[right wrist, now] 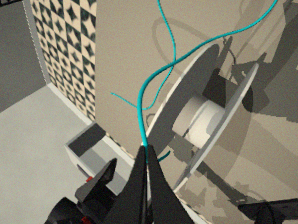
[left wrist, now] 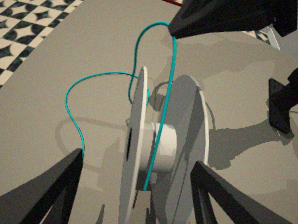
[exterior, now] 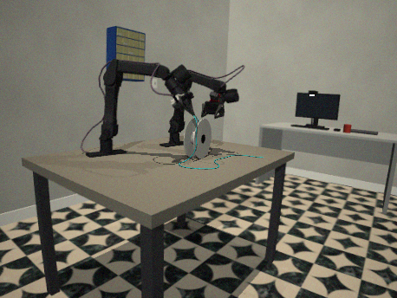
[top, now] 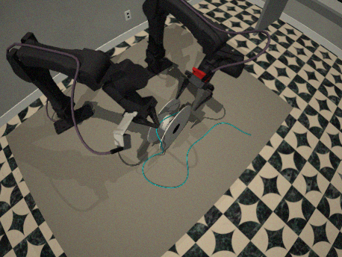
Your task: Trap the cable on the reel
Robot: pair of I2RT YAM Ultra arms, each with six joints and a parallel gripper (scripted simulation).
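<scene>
Now: left hand 1 cm past the white reel, 6 cm to the left of it and 11 cm above it.
The white reel lies 120 mm below my right hand, 70 mm to the left of it and 20 mm behind it.
</scene>
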